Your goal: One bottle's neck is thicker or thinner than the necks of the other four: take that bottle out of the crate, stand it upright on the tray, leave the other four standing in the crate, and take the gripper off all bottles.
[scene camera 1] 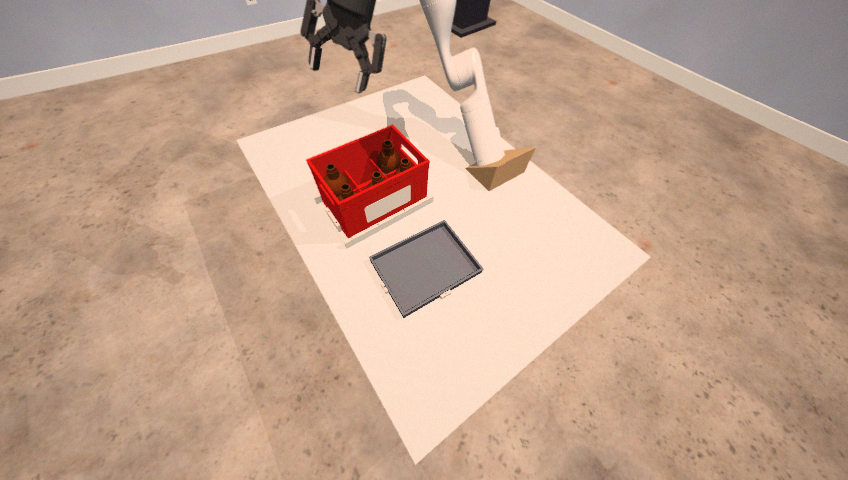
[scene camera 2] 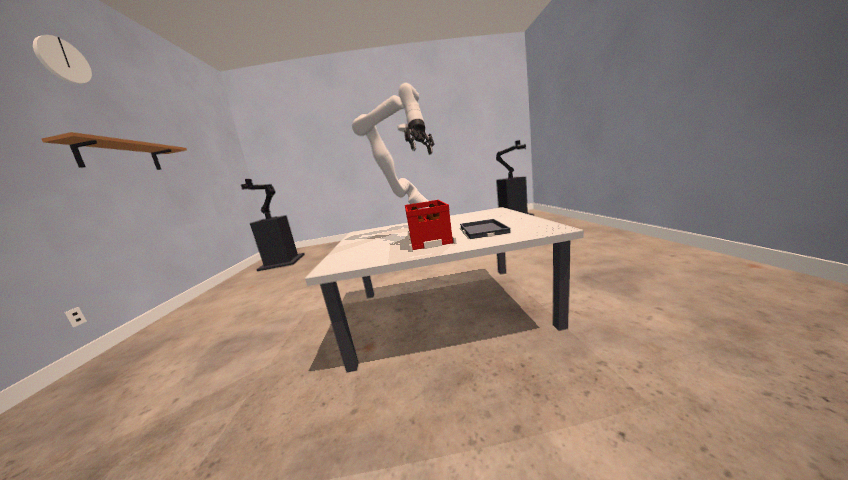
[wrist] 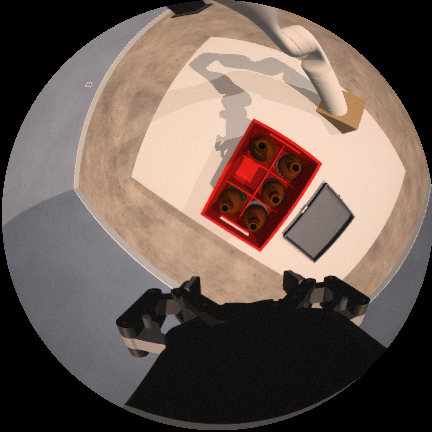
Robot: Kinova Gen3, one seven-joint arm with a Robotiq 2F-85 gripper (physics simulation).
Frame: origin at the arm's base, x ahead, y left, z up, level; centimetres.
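Seen in the pictures: gripper, between the fingertips: (scene camera 1: pixel 336 81) (scene camera 2: pixel 422 152) (wrist: pixel 242 283); arm's base, origin of its link: (scene camera 1: pixel 489 160) (wrist: pixel 335 106).
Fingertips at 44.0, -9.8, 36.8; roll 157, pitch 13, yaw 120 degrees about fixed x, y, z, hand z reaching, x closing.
Note:
Pixels of each thing's top centre, then the offset from my fingertips to it, as dx, dy, dz. "pt": a spot on its surface instead. Level surfaces: height alone.
- red crate, centre of its top: (wrist: pixel 259 188) (scene camera 1: pixel 368 160) (scene camera 2: pixel 424 204) -5.0, -2.0, -23.9
- top, a spot on its surface: (wrist: pixel 262 146) pt -14.0, -5.8, -25.1
- bottom, a spot on its surface: (wrist: pixel 254 218) pt +3.1, +0.8, -26.9
- grey tray, a spot on its surface: (scene camera 1: pixel 425 268) (wrist: pixel 320 226) pt -2.5, +26.5, -40.9
- white table, height of its surface: dz -41.4
A red crate (scene camera 1: pixel 387 205) (scene camera 2: pixel 429 230) (wrist: pixel 291 207) stands on the table with brown bottles upright in five of its six compartments. In the wrist view the bottles are one at the top (wrist: pixel 262 146), one at the upper right (wrist: pixel 291 167), one at the middle right (wrist: pixel 274 193), one at the lower left (wrist: pixel 229 202) and one at the bottom (wrist: pixel 254 218). The middle-left compartment is empty. I cannot tell which neck differs. The grey tray (scene camera 1: pixel 425 268) (scene camera 2: pixel 485 227) (wrist: pixel 319 223) is empty beside the crate. My gripper (scene camera 1: pixel 338 74) (scene camera 2: pixel 421 149) (wrist: pixel 242 283) is open, empty and high above the table.
The white table (scene camera 1: pixel 535 285) (scene camera 2: pixel 380 261) (wrist: pixel 165 150) bears the crate and tray. The arm's base stands on a tan wedge block (scene camera 1: pixel 505 171) (wrist: pixel 350 114) at the table's side. Black pedestals (scene camera 2: pixel 273 240) (scene camera 2: pixel 511 193) with small arms stand beyond the table.

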